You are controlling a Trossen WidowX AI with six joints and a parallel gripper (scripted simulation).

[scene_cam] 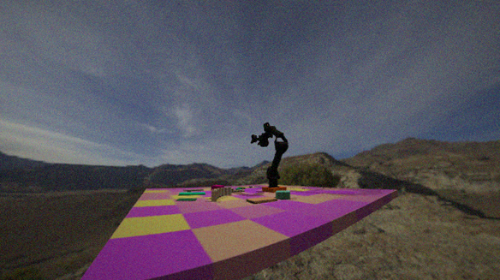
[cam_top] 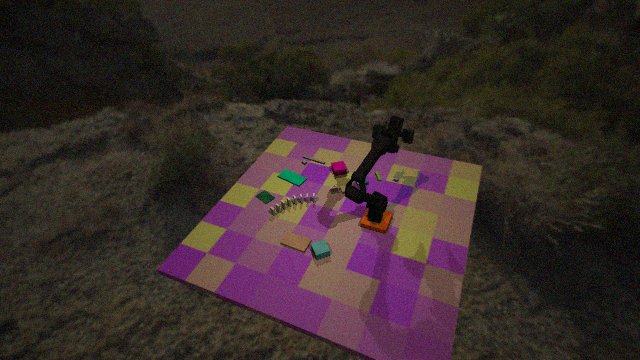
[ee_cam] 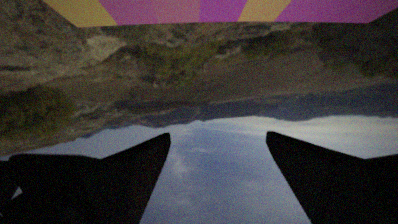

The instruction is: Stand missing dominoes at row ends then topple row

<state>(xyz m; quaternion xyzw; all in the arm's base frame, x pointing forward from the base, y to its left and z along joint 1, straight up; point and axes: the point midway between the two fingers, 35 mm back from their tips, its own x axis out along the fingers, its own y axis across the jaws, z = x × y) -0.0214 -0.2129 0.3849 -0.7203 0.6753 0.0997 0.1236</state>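
My gripper tip is 380 mm above the magenta block, 310 mm short of it and 90 mm to the left of it. Round my gripper tip: teal block 510 mm to the left, 390 mm below, 220 mm ahead; bright green plate 560 mm ahead, 400 mm below, 40 mm to the left; orange slab 490 mm to the left, 400 mm below, 360 mm ahead.
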